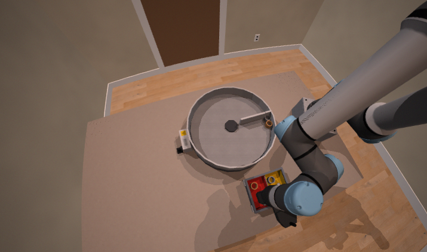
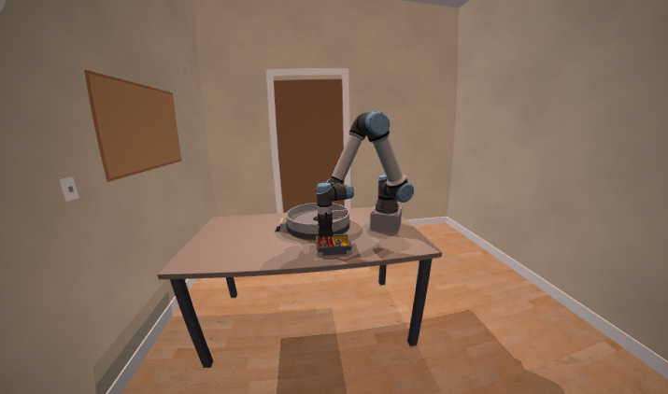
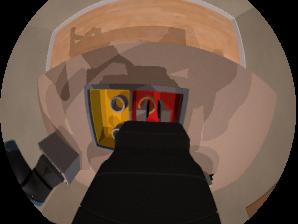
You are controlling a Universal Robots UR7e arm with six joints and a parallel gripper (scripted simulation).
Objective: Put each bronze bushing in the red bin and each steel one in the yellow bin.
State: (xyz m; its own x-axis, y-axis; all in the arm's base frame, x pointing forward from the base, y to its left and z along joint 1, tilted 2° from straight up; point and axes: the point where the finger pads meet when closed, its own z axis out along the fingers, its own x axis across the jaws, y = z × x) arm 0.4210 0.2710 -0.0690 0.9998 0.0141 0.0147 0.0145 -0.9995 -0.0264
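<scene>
The red bin is 40 mm behind my hand, 40 mm to the right of it and 20 mm below it. Also, from my hand: turntable 30 mm ahead, 370 mm to the right, 10 mm above.
</scene>
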